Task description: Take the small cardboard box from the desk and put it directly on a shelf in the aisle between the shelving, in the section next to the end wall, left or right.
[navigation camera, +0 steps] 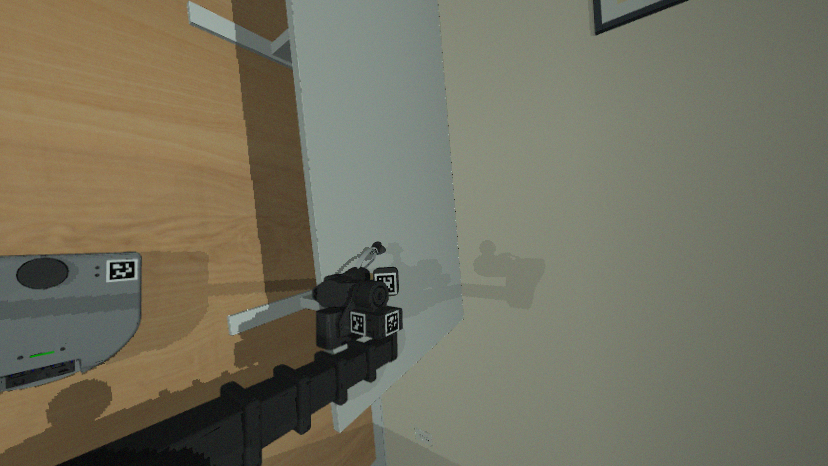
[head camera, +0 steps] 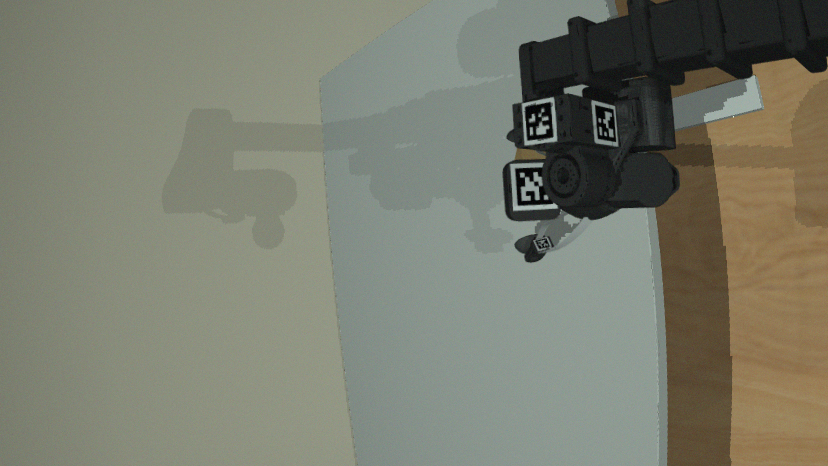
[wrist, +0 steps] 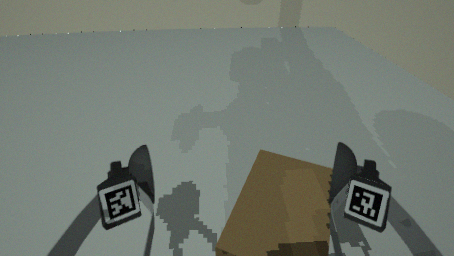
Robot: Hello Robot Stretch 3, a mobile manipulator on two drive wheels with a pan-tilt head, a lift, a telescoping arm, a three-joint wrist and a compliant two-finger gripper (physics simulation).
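Seen in the pictures: gripper, fingertip midpoint: (wrist: 239, 164); robot's base, link origin: (navigation camera: 44, 271).
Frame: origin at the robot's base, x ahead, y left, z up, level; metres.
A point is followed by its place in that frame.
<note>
The small cardboard box (wrist: 277, 205) @[x -0.050, y -0.502, z 0.770 m] is brown and sits on the grey desk (head camera: 498, 358) @[x 0.213, y -0.637, z 0.720 m] (navigation camera: 376, 115) @[x 0.450, y -0.586, z 0.720 m] (wrist: 75, 100) @[x 0.225, y -0.716, z 0.720 m]. In the wrist view it is at the bottom, right of centre, turned at an angle; its right side meets the right finger's outline and its near end is cut off by the frame. In the head view a small brown bit of the box (head camera: 526, 153) @[x -0.072, y -0.528, z 0.770 m] shows between the wrist parts. My gripper (head camera: 529, 249) (navigation camera: 377, 248) (wrist: 239, 164) @[x -0.025, y -0.531, z 0.778 m] is open, its fingers wide apart above the desk with nothing held. Whether the right finger touches the box cannot be told. The shelving does not show.
A beige wall (head camera: 173, 347) @[x 0.244, y -1.161, z 1.089 m] (navigation camera: 637, 231) @[x 0.074, y -1.176, z 1.386 m] runs along the desk's far side, with a framed picture (navigation camera: 598, 23) @[x 0.801, y -1.085, z 1.308 m] on it. The desk's white feet (head camera: 747, 95) (navigation camera: 249, 318) stand on the wooden floor (head camera: 782, 318) @[x 0.252, y -0.406, z 0.000 m] (navigation camera: 115, 144) @[x 0.397, y -0.127, z 0.000 m]. My base (navigation camera: 86, 312) @[x -0.106, y -0.067, z 0.160 m] is on the floor beside the desk.
</note>
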